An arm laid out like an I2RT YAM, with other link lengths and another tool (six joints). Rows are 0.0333 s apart.
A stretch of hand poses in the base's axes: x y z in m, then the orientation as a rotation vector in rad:
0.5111, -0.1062, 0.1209, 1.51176, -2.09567, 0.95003
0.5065, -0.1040, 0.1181, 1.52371, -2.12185, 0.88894
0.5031, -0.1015, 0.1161, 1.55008, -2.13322, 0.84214
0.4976, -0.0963, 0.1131, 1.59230, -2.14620, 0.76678
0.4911, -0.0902, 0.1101, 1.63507, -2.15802, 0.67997
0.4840, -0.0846, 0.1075, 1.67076, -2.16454, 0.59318
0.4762, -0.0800, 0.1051, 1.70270, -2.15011, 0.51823
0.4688, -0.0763, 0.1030, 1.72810, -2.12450, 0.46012
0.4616, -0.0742, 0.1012, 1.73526, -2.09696, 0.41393
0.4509, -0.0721, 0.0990, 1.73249, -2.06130, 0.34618
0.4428, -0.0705, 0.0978, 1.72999, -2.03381, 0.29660
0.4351, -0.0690, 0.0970, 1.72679, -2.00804, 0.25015
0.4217, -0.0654, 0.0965, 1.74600, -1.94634, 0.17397
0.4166, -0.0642, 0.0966, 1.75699, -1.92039, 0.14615
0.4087, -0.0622, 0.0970, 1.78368, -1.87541, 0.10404
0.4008, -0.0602, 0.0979, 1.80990, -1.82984, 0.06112
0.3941, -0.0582, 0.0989, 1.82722, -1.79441, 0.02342
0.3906, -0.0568, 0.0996, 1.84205, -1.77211, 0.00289
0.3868, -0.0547, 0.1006, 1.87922, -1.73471, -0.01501
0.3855, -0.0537, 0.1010, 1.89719, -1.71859, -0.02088
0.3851, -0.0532, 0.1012, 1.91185, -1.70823, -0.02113
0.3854, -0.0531, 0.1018, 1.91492, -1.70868, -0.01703
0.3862, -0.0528, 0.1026, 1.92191, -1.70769, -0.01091
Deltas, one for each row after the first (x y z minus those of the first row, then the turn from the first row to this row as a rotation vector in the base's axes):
-0.0046, 0.0022, -0.0028, 0.04337, 0.01862, -0.01022
-0.0080, 0.0047, -0.0048, 0.07861, 0.03550, -0.00436
-0.0135, 0.0099, -0.0078, 0.13291, 0.06454, 0.00634
-0.0200, 0.0160, -0.0108, 0.19259, 0.09855, 0.01599
-0.0271, 0.0216, -0.0134, 0.24783, 0.13494, 0.02243
-0.0349, 0.0262, -0.0158, 0.28596, 0.17819, 0.03262
-0.0423, 0.0299, -0.0179, 0.30881, 0.22058, 0.04383
-0.0495, 0.0320, -0.0197, 0.31873, 0.26152, 0.04505
-0.0602, 0.0341, -0.0219, 0.33185, 0.32079, 0.03706
-0.0683, 0.0357, -0.0231, 0.34140, 0.36501, 0.03147
-0.0760, 0.0372, -0.0239, 0.35068, 0.40647, 0.02587
-0.0894, 0.0408, -0.0244, 0.36669, 0.48197, 0.03927
-0.0945, 0.0420, -0.0243, 0.37285, 0.51074, 0.04821
-0.1024, 0.0440, -0.0239, 0.38385, 0.55530, 0.07102
-0.1103, 0.0460, -0.0230, 0.39570, 0.60007, 0.09429
-0.1170, 0.0480, -0.0220, 0.40683, 0.63722, 0.10998
-0.1205, 0.0494, -0.0213, 0.41384, 0.65777, 0.12356
-0.1243, 0.0515, -0.0203, 0.42124, 0.68060, 0.15841
-0.1256, 0.0525, -0.0199, 0.42428, 0.68875, 0.17529
-0.1260, 0.0530, -0.0197, 0.42547, 0.69133, 0.18902
-0.1257, 0.0531, -0.0191, 0.42452, 0.68820, 0.19179
-0.1249, 0.0534, -0.0183, 0.42331, 0.68389, 0.19817

